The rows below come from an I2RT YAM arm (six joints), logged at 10 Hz.
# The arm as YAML. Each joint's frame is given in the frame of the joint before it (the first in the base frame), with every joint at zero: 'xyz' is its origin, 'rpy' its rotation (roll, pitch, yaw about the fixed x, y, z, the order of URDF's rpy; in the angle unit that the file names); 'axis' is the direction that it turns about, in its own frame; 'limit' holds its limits. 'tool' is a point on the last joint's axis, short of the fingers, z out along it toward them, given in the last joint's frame.
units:
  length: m
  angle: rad
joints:
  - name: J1
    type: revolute
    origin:
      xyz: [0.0, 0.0, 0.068]
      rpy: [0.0, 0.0, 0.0]
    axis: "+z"
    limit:
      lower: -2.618
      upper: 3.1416
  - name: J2
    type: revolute
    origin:
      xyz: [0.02, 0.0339, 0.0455]
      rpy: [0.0, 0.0, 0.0]
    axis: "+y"
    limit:
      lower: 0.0
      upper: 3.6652
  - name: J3
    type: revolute
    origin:
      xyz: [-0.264, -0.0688, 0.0]
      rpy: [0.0, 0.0, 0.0]
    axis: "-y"
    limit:
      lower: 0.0
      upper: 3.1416
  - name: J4
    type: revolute
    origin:
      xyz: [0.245, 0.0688, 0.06]
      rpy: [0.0, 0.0, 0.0]
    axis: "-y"
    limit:
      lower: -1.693
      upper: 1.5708
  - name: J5
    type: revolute
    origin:
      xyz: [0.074, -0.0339, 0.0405]
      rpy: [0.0, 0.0, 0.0]
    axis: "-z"
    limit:
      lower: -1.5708
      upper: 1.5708
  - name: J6
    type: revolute
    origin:
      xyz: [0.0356, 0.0, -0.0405]
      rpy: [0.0, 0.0, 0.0]
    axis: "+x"
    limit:
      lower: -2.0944
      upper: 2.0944
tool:
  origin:
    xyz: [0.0, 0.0, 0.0]
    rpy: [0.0, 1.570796, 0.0]
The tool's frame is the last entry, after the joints.
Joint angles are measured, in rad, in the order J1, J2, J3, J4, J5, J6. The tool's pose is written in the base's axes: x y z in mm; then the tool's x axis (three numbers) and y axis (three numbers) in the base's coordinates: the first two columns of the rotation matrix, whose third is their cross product. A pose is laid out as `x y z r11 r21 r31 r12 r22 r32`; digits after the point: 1 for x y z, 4 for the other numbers.
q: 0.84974 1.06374 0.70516 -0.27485 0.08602 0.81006
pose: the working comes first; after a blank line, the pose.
Where each joint sits with the arm in this pose, in the base's axes (m; each line is computed from the numbers above, not from the rounded line before):
J1: 0.0000 0.0000 0.0680
J2: -0.0123 0.0374 0.1135
J3: -0.0452 -0.1043 0.3443
J4: 0.0685 0.1292 0.3145
J5: 0.1491 0.1697 0.3033
J6: 0.1545 0.1711 0.2497
the tool: 0.1545 0.1711 0.2497

154.5 171.1 249.7 -0.7783 0.2076 -0.5925 -0.2014 0.8114 0.5487
